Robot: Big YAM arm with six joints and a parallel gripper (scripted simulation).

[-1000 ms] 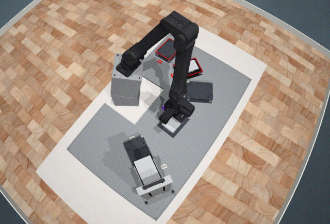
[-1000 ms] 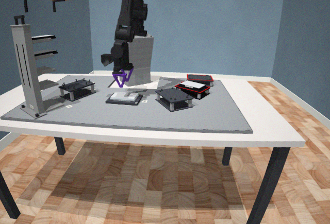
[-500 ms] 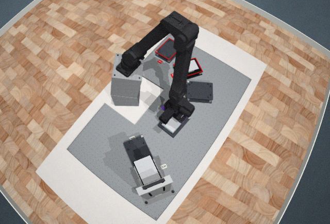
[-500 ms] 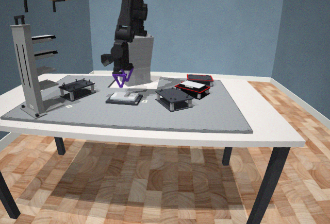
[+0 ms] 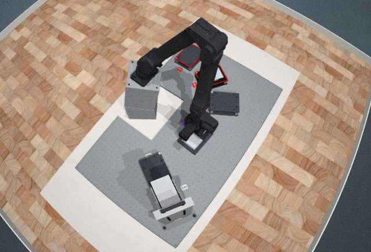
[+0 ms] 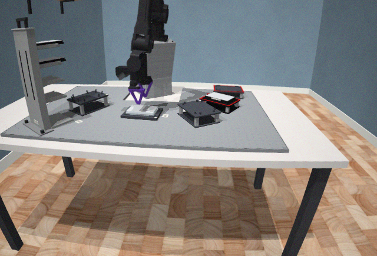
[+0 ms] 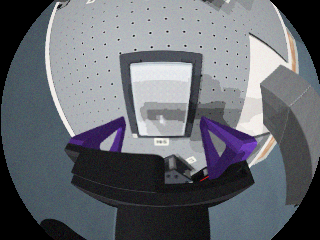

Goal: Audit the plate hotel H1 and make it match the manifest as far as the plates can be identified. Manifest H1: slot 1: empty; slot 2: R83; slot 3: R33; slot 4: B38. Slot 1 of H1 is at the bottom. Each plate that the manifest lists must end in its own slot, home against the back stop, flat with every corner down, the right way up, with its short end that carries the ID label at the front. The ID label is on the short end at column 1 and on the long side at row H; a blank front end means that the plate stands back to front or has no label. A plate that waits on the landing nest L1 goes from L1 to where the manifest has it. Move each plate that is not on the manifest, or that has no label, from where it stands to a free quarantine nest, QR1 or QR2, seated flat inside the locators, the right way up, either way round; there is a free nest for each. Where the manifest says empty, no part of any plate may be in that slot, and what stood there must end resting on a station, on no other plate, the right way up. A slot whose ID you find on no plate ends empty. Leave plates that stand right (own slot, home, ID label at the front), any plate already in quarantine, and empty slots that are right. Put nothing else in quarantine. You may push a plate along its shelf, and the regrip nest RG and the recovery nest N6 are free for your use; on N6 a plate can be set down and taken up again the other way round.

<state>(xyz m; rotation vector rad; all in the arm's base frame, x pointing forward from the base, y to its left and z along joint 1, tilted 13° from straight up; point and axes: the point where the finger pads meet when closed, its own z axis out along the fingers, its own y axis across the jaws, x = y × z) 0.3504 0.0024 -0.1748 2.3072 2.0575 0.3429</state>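
Now: hand 50 mm above the white plate. The rest, counted from my hand: regrip nest RG: 280 mm to the right, 50 mm behind, 20 mm below; flat pad N6: 70 mm below; landing nest L1: 250 mm to the left, 30 mm below, 30 mm ahead.
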